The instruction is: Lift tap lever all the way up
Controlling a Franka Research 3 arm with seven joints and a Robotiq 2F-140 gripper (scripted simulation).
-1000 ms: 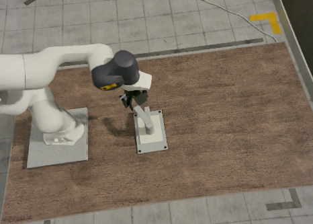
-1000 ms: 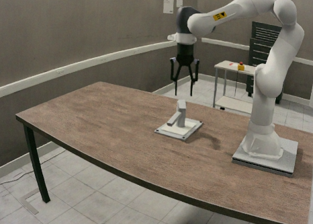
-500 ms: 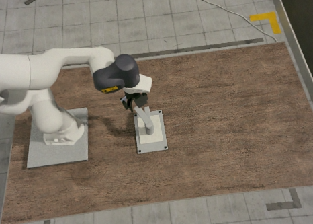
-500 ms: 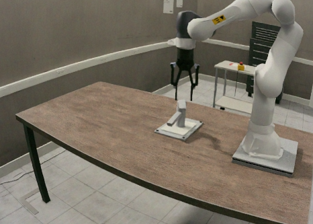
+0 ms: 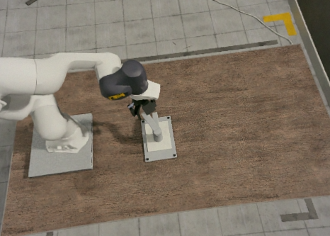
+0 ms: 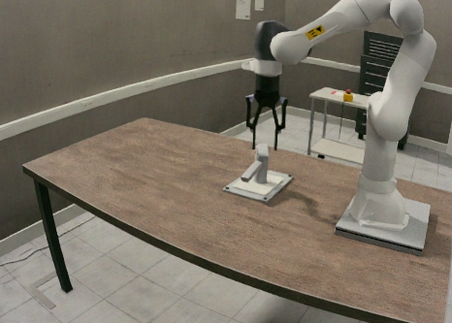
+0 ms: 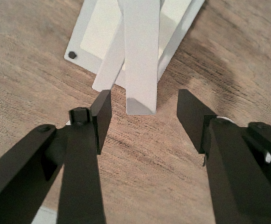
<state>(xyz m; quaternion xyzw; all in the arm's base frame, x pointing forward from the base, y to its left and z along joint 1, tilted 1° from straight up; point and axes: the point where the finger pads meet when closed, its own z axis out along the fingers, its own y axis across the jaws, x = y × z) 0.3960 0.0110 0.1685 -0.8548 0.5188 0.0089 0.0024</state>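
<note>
Now: the lever 50 mm below my hand, 30 mm to the right of it and 20 mm ahead of it. The rest, counted from my hand: white tap 90 mm below, 60 mm to the right, 30 mm ahead.
</note>
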